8 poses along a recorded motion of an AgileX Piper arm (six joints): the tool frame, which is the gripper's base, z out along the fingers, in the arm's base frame.
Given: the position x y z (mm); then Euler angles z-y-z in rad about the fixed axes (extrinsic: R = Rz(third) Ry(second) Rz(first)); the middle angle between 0 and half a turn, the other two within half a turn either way.
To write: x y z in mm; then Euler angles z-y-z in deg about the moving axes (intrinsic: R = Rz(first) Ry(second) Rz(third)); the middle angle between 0 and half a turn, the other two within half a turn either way. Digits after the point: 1 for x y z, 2 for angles.
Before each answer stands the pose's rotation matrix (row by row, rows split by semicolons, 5 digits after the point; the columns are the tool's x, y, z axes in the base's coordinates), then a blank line. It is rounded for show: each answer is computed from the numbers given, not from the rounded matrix.
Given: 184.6 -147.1 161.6 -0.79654 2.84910 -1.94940
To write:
-0.41685 0.90270 -0.10658; 0.88634 0.37766 -0.26792; -0.20160 -0.20615 -0.95753

184.6 -147.1 161.6 -111.69 163.24 -45.64
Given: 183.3 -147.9 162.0 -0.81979 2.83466 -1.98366
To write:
-0.40858 0.90463 -0.12123; 0.88913 0.36450 -0.27675; -0.20617 -0.22086 -0.95326

183.3 -147.9 162.0 -113.66 162.41 -46.97
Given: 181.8 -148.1 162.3 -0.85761 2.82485 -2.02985
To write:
-0.40251 0.90495 -0.13801; 0.89245 0.35436 -0.27923; -0.20378 -0.23556 -0.95026

181.8 -148.1 162.3 -116.30 161.85 -49.14
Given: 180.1 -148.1 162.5 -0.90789 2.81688 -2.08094
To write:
-0.40305 0.90182 -0.15579; 0.89387 0.35140 -0.27841; -0.19634 -0.25147 -0.94774

180.1 -148.1 162.5 -119.23 161.40 -52.02
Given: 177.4 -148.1 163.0 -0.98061 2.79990 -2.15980
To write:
-0.39955 0.89761 -0.18615; 0.89755 0.34174 -0.27862; -0.18648 -0.27840 -0.94219

177.4 -148.1 163.0 -123.75 160.42 -56.18
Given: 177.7 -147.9 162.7 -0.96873 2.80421 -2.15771
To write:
-0.39029 0.90226 -0.18332; 0.90140 0.33392 -0.27562; -0.18747 -0.27281 -0.94362

177.7 -147.9 162.7 -123.63 160.67 -55.50
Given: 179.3 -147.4 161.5 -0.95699 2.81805 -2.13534
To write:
-0.39844 0.90128 -0.17010; 0.89873 0.34662 -0.26860; -0.18312 -0.25989 -0.94812

179.3 -147.4 161.5 -122.35 161.46 -54.83
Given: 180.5 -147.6 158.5 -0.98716 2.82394 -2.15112
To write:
-0.41082 0.89549 -0.17125; 0.89532 0.36079 -0.26120; -0.17212 -0.26063 -0.94997

180.5 -147.6 158.5 -123.25 161.80 -56.56
